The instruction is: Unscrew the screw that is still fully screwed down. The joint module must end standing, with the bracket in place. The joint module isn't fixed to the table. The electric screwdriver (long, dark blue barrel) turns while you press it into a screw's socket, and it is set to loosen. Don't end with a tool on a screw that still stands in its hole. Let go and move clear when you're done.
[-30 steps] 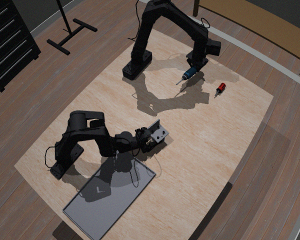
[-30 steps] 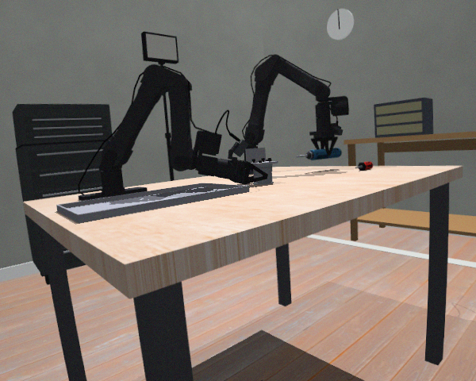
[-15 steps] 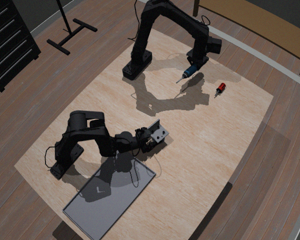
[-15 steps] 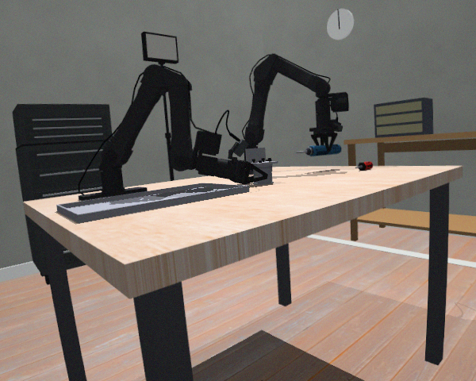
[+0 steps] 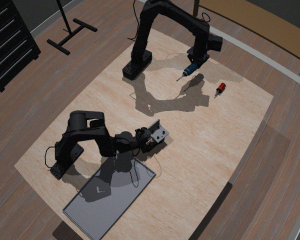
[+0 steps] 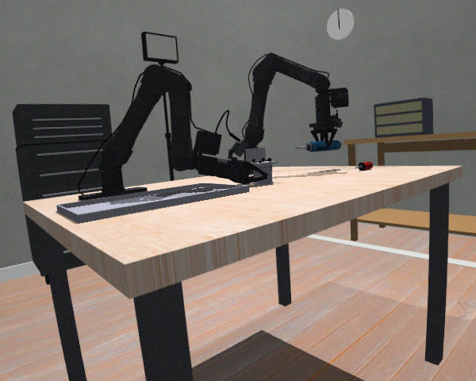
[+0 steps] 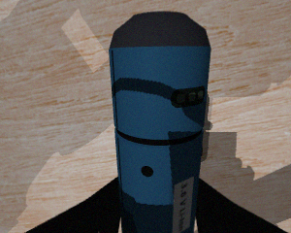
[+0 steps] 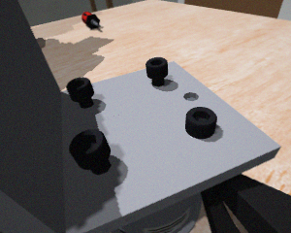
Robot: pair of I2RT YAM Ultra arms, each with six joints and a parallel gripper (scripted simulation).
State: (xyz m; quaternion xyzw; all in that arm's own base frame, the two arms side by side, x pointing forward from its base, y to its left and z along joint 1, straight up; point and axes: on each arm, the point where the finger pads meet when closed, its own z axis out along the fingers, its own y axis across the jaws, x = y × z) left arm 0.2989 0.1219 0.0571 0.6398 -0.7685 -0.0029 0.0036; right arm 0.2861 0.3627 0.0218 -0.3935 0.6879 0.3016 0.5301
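The grey bracket lies 5 cm above my right hand. From my right hand the other things lie so: shallow grey tray (35 cm to the right, 5 cm behind, 2 cm below); small red-handled screwdriver (41 cm to the left, 15 cm ahead, 1 cm below).
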